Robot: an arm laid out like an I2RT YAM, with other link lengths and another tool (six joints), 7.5 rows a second.
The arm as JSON. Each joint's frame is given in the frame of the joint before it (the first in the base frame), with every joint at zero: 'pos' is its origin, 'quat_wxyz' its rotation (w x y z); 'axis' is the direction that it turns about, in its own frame. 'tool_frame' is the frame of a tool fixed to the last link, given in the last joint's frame.
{
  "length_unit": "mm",
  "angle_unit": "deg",
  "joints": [
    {
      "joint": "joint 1",
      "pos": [
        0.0,
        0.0,
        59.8
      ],
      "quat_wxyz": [
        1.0,
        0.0,
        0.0,
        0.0
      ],
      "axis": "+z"
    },
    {
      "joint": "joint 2",
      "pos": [
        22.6,
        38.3,
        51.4
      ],
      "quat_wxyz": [
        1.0,
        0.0,
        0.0,
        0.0
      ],
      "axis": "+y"
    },
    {
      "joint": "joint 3",
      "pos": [
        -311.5,
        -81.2,
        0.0
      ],
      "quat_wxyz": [
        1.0,
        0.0,
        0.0,
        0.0
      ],
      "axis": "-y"
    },
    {
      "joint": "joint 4",
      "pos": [
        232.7,
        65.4,
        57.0
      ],
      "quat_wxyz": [
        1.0,
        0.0,
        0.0,
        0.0
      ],
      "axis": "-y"
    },
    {
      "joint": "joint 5",
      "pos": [
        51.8,
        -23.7,
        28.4
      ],
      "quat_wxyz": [
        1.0,
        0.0,
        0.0,
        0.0
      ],
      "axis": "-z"
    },
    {
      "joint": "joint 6",
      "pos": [
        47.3,
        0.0,
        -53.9
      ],
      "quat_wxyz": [
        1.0,
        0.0,
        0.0,
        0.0
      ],
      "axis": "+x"
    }
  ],
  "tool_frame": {
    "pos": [
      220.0,
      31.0,
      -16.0
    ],
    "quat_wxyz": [
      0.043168,
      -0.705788,
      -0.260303,
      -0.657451
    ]
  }
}
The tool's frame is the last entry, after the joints.
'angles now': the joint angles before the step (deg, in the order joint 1, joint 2, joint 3, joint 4, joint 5, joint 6). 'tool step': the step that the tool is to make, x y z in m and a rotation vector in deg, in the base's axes. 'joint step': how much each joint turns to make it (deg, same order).
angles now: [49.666 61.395 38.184 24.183 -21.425 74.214]
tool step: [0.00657 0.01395 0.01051 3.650 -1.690 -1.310]
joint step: [3.311 3.672 -1.400 9.229 4.664 0.756]
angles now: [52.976 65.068 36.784 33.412 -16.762 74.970]
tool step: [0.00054 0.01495 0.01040 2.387 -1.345 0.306]
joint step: [2.264 3.603 0.588 5.762 1.980 0.089]
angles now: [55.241 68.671 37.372 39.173 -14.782 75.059]
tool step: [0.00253 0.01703 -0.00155 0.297 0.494 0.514]
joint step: [1.655 3.778 1.451 2.402 1.209 0.426]
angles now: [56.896 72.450 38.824 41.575 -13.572 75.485]
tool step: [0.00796 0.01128 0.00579 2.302 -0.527 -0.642]
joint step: [0.820 3.778 0.492 5.634 1.571 0.572]
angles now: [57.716 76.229 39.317 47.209 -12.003 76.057]
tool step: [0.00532 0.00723 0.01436 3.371 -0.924 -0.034]
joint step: [0.223 3.096 0.900 5.736 0.463 0.957]
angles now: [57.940 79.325 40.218 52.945 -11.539 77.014]
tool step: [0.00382 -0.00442 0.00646 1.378 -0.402 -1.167]
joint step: [-0.003 -0.142 -0.443 1.699 1.225 0.088]
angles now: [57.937 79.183 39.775 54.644 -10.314 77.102]
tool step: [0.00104 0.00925 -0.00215 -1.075 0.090 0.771]
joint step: [-0.007 1.298 1.905 -1.619 -0.879 -0.285]
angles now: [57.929 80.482 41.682 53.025 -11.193 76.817]
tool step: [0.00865 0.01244 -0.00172 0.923 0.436 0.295]
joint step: [-0.134 3.803 1.502 3.038 -0.199 0.959]
